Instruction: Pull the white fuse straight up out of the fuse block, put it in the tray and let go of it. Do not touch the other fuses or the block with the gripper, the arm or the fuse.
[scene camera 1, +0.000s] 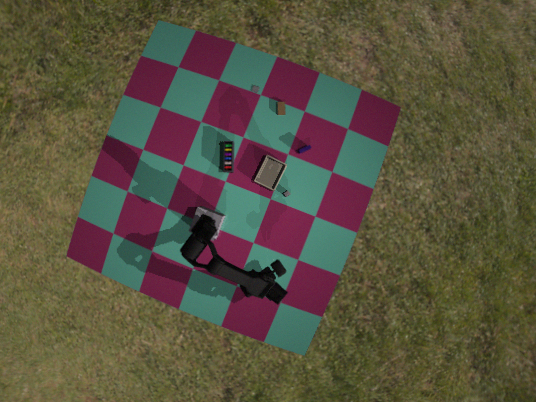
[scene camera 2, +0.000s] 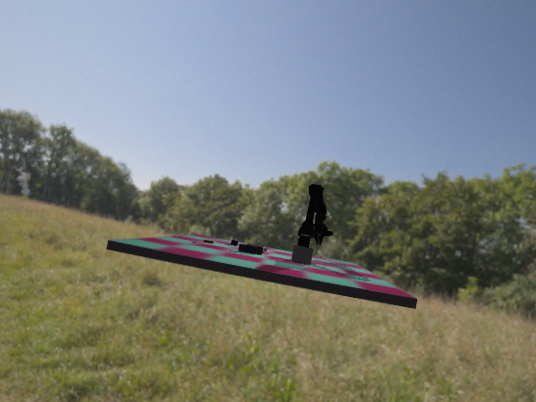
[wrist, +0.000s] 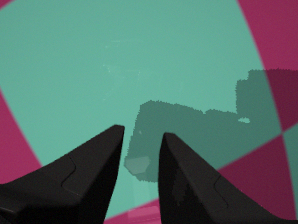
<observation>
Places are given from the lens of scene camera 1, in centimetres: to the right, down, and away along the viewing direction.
beige tray (scene camera 1: 272, 169): 2, -14, 126
</observation>
